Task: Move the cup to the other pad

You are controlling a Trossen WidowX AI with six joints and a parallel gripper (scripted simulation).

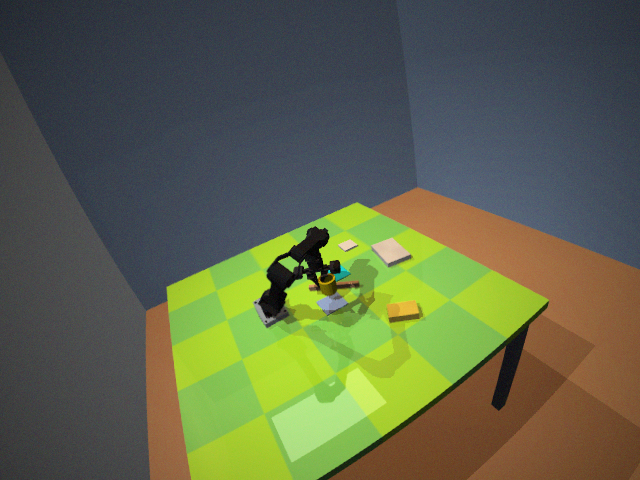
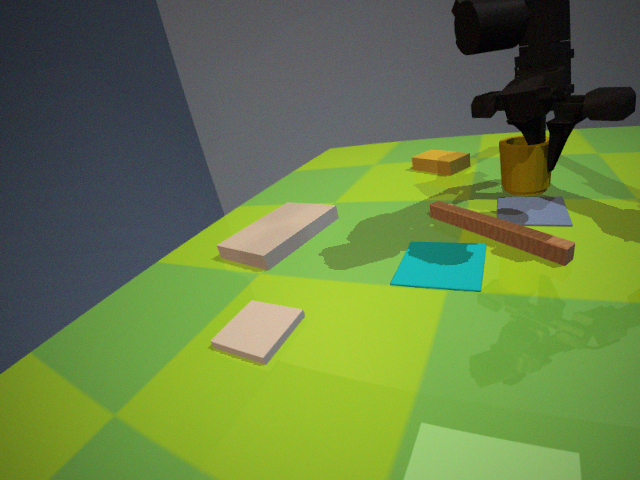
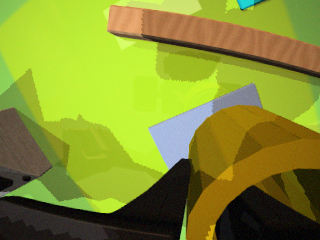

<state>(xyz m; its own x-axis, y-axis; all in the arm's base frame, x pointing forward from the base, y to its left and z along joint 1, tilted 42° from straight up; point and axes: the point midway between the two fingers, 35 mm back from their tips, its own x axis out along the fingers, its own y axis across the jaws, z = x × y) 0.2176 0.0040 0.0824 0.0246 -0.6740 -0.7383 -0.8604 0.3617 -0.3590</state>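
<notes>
Now: the cyan pad 130 mm ahead of my gripper tip, 120 mm to the left of it and 80 mm below it. The rest, counted from my gripper tip: grey pad 10 mm ahead, 40 mm to the right, 80 mm below; then yellow cup 20 mm ahead, 20 mm to the right; then wooden bar 70 mm ahead, 40 mm to the left, 70 mm below.
</notes>
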